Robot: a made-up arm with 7 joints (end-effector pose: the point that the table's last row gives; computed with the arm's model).
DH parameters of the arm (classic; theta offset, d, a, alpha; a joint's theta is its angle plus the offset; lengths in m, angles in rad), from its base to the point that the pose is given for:
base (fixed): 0 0 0 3.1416
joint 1: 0 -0.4 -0.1 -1.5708
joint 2: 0 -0.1 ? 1.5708
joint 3: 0 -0.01 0.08 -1.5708
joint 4: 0 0.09 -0.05 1.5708
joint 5: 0 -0.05 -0.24 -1.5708
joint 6: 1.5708 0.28 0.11 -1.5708
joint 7: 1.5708 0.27 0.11 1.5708
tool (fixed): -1.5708 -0.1 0 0
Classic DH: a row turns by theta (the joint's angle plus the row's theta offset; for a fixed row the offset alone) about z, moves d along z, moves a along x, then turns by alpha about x.
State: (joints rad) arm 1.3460 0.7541 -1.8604 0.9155 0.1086 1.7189 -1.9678
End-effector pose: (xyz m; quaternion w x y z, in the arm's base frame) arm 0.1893 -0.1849 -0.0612 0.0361 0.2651 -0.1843 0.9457
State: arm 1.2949 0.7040 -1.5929 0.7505 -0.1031 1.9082 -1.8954
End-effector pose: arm 0.1380 -0.1776 0.0352 0.0436 0.1940 -0.1906 0.9613
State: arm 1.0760 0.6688 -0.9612 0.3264 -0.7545 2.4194 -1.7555
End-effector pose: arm 0.0438 -0.0954 0.1836 0.0565 -0.1958 0.1831 -0.9618
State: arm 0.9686 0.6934 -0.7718 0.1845 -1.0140 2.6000 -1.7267
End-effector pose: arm 0.0439 -0.0482 0.1912 0.1442 -0.2426 0.1864 -0.9411
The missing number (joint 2, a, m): -0.35
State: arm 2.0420 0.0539 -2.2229 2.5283 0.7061 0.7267 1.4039
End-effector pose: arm 0.9534 0.3802 0.1360 0.2170 0.2782 -0.5679 -0.7436
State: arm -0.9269 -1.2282 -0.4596 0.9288 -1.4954 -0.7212 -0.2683
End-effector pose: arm 0.3433 -0.2100 0.6634 0.2068 -0.0861 0.2888 0.9308
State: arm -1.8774 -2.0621 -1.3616 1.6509 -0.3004 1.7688 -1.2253
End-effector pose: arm -0.2377 -0.5055 0.5021 0.2287 0.9630 0.0339 0.1386
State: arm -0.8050 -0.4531 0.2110 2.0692 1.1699 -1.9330 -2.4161
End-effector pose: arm -0.2705 -0.5619 0.2605 0.1345 -0.8803 -0.4350 0.1329
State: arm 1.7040 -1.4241 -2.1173 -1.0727 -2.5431 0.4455 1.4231
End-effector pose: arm 0.4501 0.6146 0.7619 0.1072 0.5611 -0.7352 0.3649
